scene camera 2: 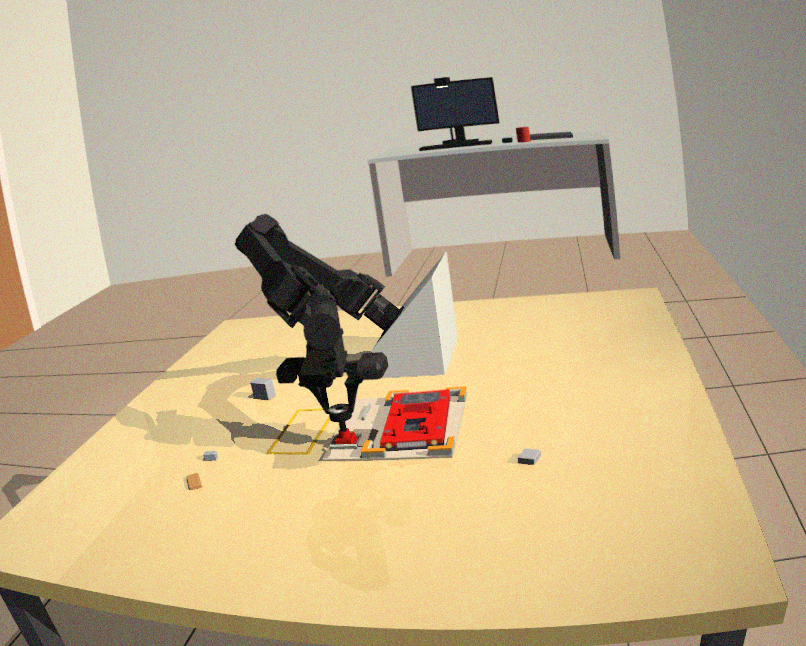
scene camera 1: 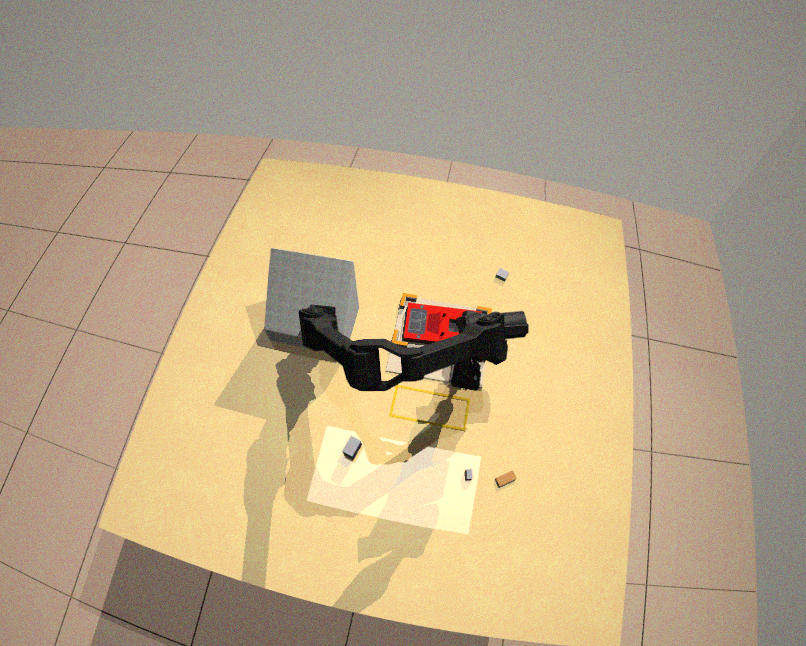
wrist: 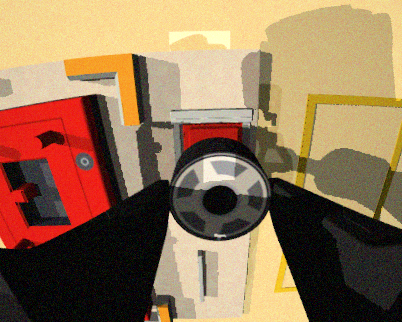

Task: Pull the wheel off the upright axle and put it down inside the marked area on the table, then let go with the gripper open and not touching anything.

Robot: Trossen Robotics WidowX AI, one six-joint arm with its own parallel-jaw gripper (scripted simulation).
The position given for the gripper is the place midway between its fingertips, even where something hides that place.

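Observation:
The wrist view shows a wheel (wrist: 217, 161), together with a red board (wrist: 64, 175) and the gripper (wrist: 218, 189). The board can be seen again at (scene camera 1: 426, 324), where the same camera has the gripper (scene camera 1: 464, 363). From scene camera 2, the gripper (scene camera 2: 339, 412) is visible too.

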